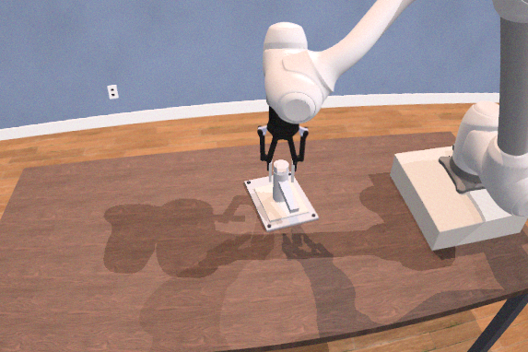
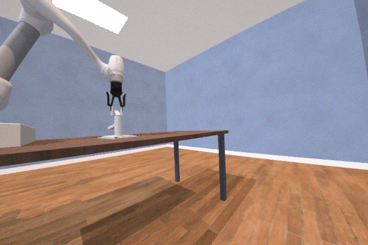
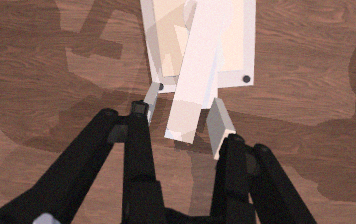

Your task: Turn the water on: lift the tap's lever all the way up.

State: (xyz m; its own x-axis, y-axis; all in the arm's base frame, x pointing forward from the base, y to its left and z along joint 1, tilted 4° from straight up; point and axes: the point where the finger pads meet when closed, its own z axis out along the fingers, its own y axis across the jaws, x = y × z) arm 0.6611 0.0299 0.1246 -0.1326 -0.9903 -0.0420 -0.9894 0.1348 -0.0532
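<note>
Now: hand 4 cm to the left of the lever and 2 cm above it. Round my hand: tap 8 cm below, 6 cm to the right, 1 cm behind.
</note>
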